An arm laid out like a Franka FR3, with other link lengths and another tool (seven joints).
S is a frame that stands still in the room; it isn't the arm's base.
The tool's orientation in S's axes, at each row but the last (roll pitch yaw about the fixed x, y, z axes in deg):
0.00, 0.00, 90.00
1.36, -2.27, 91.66
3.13, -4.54, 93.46
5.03, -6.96, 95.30
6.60, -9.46, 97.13
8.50, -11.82, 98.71
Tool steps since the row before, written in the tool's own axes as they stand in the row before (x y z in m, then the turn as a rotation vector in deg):
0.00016, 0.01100, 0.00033, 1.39, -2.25, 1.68
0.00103, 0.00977, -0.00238, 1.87, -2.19, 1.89
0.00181, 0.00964, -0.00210, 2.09, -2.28, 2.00
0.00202, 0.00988, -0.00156, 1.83, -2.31, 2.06
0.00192, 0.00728, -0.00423, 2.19, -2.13, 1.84
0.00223, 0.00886, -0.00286, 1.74, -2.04, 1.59
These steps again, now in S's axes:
-0.01100, 0.00016, 0.00033, 2.25, 1.39, 1.68
-0.00985, 0.00083, -0.00210, 2.18, 1.86, 1.91
-0.00984, 0.00134, -0.00142, 2.26, 2.08, 2.03
-0.01013, 0.00116, -0.00044, 2.32, 1.81, 2.06
-0.00796, 0.00147, -0.00300, 2.07, 2.17, 1.92
-0.00946, 0.00107, -0.00103, 2.01, 1.77, 1.60

